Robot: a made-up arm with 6 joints.
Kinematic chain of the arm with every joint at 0, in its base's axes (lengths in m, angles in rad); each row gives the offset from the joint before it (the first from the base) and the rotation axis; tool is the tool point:
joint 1: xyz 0 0 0.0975 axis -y
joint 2: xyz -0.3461 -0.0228 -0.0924 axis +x
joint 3: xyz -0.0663 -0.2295 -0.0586 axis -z
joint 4: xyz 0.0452 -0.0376 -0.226 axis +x
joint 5: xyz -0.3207 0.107 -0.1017 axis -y
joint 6: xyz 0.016 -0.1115 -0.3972 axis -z
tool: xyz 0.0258 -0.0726 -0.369
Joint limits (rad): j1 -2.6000..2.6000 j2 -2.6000..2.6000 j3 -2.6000..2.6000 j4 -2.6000..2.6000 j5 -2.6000..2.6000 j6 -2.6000..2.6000
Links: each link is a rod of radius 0.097 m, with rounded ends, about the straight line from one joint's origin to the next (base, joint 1, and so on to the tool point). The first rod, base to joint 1, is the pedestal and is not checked.
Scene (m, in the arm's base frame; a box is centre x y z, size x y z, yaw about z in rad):
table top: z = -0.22
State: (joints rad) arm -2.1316 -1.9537 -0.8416 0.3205 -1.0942 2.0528
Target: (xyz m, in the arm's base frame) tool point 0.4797 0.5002 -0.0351
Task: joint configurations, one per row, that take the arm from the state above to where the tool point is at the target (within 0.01 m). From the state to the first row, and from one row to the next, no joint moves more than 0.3 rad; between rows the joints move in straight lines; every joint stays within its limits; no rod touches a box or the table.
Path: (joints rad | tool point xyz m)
1: -2.0682 -1.9612 -1.0043 0.3501 -1.3452 2.0458 | 1.4381 -0.0588 0.4582
2: -2.0049 -1.9687 -1.1671 0.3796 -1.5961 2.0387 | 1.3583 0.1611 0.3476
3: -1.9415 -1.9762 -1.3298 0.4092 -1.8471 2.0317 | 1.2080 0.3383 0.2222
4: -1.8782 -1.9837 -1.4926 0.4387 -2.0981 2.0247 | 0.9986 0.4574 0.1027
5: -1.8148 -1.9912 -1.6553 0.4683 -2.3490 2.0177 | 0.7483 0.5110 0.0110
6: -1.7515 -1.9986 -1.8181 0.4979 -2.6000 2.0106 | 0.4797 0.5002 -0.0351

